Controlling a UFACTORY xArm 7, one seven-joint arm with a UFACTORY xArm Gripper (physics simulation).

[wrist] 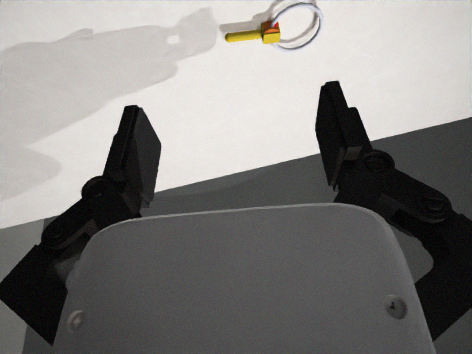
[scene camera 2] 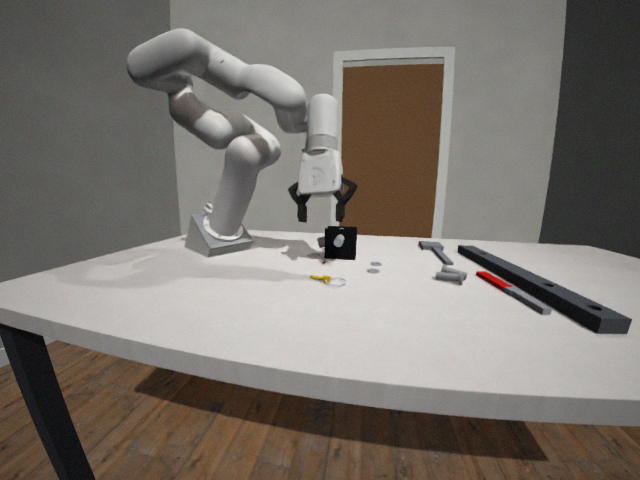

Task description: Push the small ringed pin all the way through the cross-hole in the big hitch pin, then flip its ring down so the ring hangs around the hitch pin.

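Where they show: gripper, between the fingertips: (wrist: 232, 115) (scene camera 2: 320, 221); arm's base, origin of its link: (scene camera 2: 223, 227).
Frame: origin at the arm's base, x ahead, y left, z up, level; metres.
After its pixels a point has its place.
The small ringed pin (scene camera 2: 320, 278) {x 0.369, y -0.170, z -0.069 m} (wrist: 245, 36) {x 0.361, y -0.163, z -0.067 m} lies flat on the table, with a yellow shank and head. Its thin silver ring (scene camera 2: 344, 282) {x 0.423, y -0.181, z -0.069 m} (wrist: 320, 22) {x 0.423, y -0.172, z -0.069 m} lies to the right of the head in both views. The big hitch pin (scene camera 2: 338, 240) {x 0.383, y -0.037, z -0.010 m} shows as a light grey round end in the face of a black block (scene camera 2: 349, 250) {x 0.406, y 0.021, z -0.049 m}; its cross-hole cannot be made out. My gripper (scene camera 2: 321, 217) {x 0.351, y -0.110, z 0.047 m} (wrist: 232, 115) {x 0.351, y -0.110, z 0.047 m} is open and empty. In the scene view it is above the block, a little to its left; in the wrist view the small pin lies beyond the fingertips.
Two small grey discs (scene camera 2: 373, 270) {x 0.479, y -0.059, z -0.077 m} (scene camera 2: 376, 264) {x 0.485, y -0.016, z -0.073 m} lie right of the block. Further right on the table (scene camera 2: 206, 320) {x 0.242, y -0.379, z -0.077 m} are a grey hammer (scene camera 2: 439, 254) {x 0.677, y 0.126, z -0.068 m}, grey bolts (scene camera 2: 449, 276) {x 0.648, y -0.103, z -0.062 m}, a red-handled tool (scene camera 2: 494, 280) {x 0.749, y -0.091, z -0.067 m} and a long dark bar with holes (scene camera 2: 522, 276) {x 0.805, y -0.094, z -0.052 m}.
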